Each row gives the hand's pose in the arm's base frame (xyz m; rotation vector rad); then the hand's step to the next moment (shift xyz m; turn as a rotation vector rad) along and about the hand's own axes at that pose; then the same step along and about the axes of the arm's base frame.
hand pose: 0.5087 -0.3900 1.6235 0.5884 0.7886 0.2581
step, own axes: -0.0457 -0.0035 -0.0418 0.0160 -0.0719 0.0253
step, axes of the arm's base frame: -0.0617 -0.0058 0.0017 0.0296 -0.0615 -0.0375
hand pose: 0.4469 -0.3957 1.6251 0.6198 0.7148 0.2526
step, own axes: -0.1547 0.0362 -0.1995 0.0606 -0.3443 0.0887
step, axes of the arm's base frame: -0.2493 0.0522 -0.0125 0.1080 -0.2870 -0.1898
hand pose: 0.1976 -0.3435 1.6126 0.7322 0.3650 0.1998
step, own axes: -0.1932 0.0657 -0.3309 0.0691 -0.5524 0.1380
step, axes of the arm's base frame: -0.3106 0.1926 -0.1325 0.1458 -0.4663 -0.3004
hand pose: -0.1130 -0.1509 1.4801 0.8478 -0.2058 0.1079
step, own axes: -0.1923 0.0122 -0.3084 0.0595 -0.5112 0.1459
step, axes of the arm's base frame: -0.1472 0.2378 -0.2324 0.1281 -0.4454 -0.2672
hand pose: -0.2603 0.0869 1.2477 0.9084 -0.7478 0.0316
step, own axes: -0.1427 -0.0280 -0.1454 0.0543 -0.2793 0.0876
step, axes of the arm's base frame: -0.0145 0.1270 -0.1611 0.0818 -0.2551 -0.1299
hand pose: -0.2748 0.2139 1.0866 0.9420 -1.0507 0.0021
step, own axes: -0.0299 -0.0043 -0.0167 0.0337 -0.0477 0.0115
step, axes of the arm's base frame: -0.0019 0.0208 -0.0275 0.0296 -0.0515 -0.0048
